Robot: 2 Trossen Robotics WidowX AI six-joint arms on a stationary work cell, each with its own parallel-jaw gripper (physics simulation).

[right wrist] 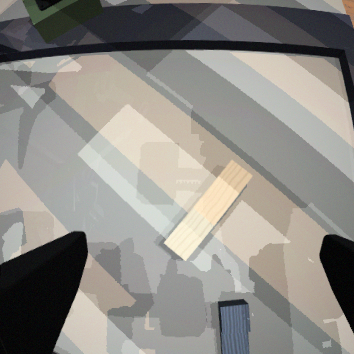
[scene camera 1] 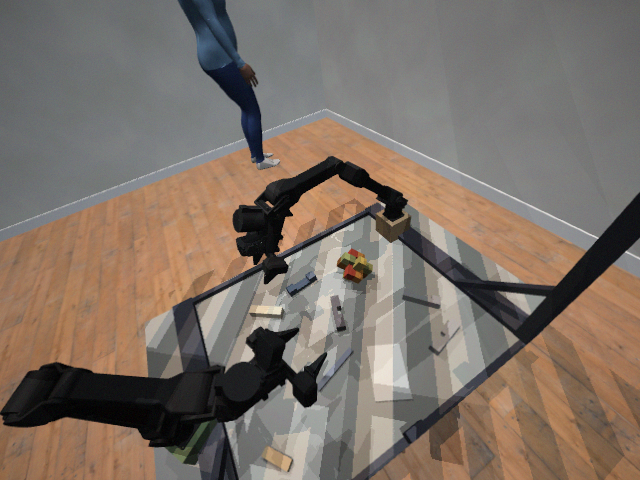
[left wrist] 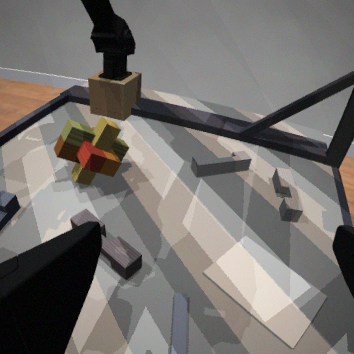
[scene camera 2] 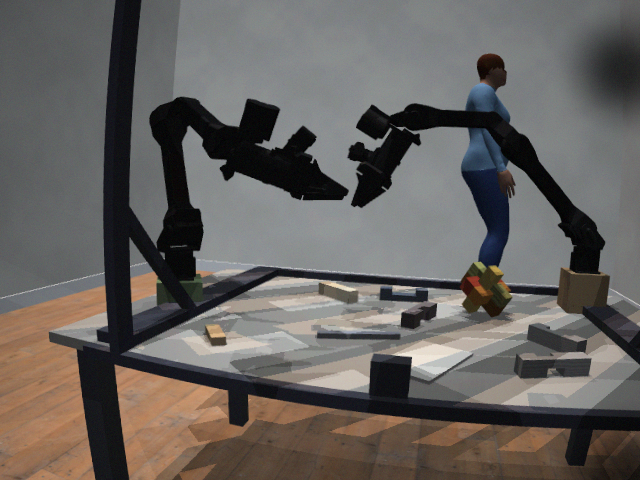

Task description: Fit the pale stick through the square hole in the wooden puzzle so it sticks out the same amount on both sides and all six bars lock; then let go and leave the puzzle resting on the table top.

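Where they show: left gripper, between the fingertips: point(scene camera 1: 311, 340) point(left wrist: 221, 236) point(scene camera 2: 345, 195); right gripper, between the fingertips: point(right wrist: 207, 246) point(scene camera 1: 260, 273) point(scene camera 2: 356, 206); left arm's base, origin of its link: point(scene camera 1: 184, 429) point(scene camera 2: 179, 278); right arm's base, origin of its link: point(scene camera 1: 393, 214) point(left wrist: 115, 74) point(scene camera 2: 584, 271).
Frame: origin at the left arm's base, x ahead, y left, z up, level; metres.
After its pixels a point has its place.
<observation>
The wooden puzzle point(scene camera 1: 354, 265) @[y -0.219, x 0.633, z 0.028 m] point(scene camera 2: 485, 289) @[y -0.236, x 0.632, z 0.001 m] point(left wrist: 91, 150), with red, orange, olive and yellow bars, rests tilted on the table near the right arm's base. Its square hole cannot be made out. The pale stick point(scene camera 1: 266, 311) @[y 0.012, x 0.378, z -0.032 m] point(scene camera 2: 338, 291) @[y -0.004, x 0.375, z -0.040 m] point(right wrist: 208, 210) @[y 0.018, x 0.384, z -0.032 m] lies flat on the table, apart from the puzzle. My left gripper point(scene camera 1: 311, 343) @[y -0.265, x 0.283, z 0.192 m] point(scene camera 2: 345, 194) @[y -0.265, x 0.283, z 0.192 m] point(left wrist: 221, 236) @[y -0.265, x 0.283, z 0.192 m] is open and empty, high above the table. My right gripper point(scene camera 1: 261, 270) @[y -0.014, x 0.407, z 0.164 m] point(scene camera 2: 355, 203) @[y -0.014, x 0.407, z 0.164 m] point(right wrist: 207, 246) @[y -0.014, x 0.407, z 0.164 m] is open and empty, high above the table, with the stick in view between its fingers in the right wrist view.
A blue notched bar point(scene camera 1: 301, 284) @[y -0.041, x 0.531, z -0.047 m] point(scene camera 2: 403, 293) @[y -0.037, x 0.535, z -0.046 m] point(right wrist: 234, 327) @[y -0.024, x 0.503, z -0.032 m] lies near the stick. A dark brown notched bar point(scene camera 1: 338, 313) @[y -0.227, x 0.465, z -0.031 m] point(scene camera 2: 418, 314) @[y -0.254, x 0.452, z -0.035 m] point(left wrist: 120, 254) @[y -0.237, x 0.442, z -0.032 m], a thin blue-grey bar point(scene camera 2: 358, 335) @[y -0.288, x 0.309, z -0.055 m] point(left wrist: 180, 325) @[y -0.292, x 0.343, z -0.052 m], a short tan block point(scene camera 1: 277, 458) @[y -0.241, x 0.060, z -0.047 m] point(scene camera 2: 215, 334) @[y -0.261, x 0.059, z -0.047 m] and two grey bars point(scene camera 2: 556, 337) @[y -0.469, x 0.620, z -0.038 m] point(scene camera 2: 532, 364) @[y -0.546, x 0.485, z -0.040 m] also lie there.
</observation>
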